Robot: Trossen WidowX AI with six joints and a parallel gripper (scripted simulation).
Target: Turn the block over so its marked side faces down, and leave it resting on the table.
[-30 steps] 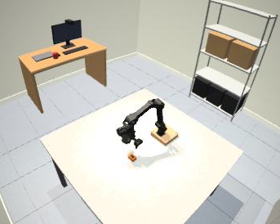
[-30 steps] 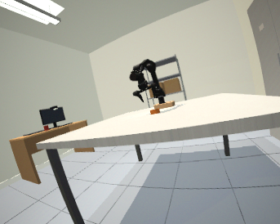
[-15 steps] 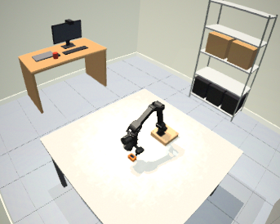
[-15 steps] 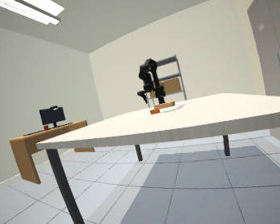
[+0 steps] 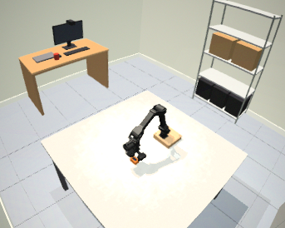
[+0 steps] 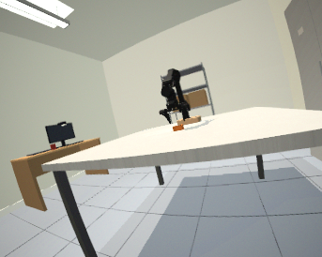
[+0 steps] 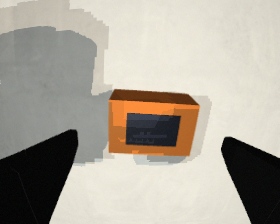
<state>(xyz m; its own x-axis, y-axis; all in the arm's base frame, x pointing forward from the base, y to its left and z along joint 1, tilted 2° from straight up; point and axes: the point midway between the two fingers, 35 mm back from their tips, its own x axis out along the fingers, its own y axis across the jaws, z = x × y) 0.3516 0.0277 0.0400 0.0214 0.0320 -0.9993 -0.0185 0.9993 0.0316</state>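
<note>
My gripper tip is 30 mm above the block.
</note>
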